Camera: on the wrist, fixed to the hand. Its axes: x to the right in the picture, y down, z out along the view.
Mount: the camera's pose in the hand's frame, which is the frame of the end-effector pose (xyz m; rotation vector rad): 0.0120 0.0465 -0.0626 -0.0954 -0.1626 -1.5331
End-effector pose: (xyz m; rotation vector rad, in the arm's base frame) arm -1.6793 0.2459 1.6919 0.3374 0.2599 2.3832
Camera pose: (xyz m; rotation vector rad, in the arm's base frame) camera -1.7364 0.2142 1.6476 0.1577 0.1998 0.8483
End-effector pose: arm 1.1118 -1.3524 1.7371 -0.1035 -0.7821 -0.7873
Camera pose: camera 1.1855 -1.3489 1.7091 0.4149 -0.9097 -2.2811
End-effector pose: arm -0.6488 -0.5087 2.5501 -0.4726 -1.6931 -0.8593
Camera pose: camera -0.5790 -0.5265 2.5823 0.9023 -2.0212 -1.9785
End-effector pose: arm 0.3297 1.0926 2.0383 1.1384 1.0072 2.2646
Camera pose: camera 0.2701 1.0435 2.0542 0.2032 1.0727 0.9277
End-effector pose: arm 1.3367 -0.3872 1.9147 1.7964 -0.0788 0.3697
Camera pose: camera 1.3236 -0.3378 1.9748 1.3246 1.0822 -0.8536
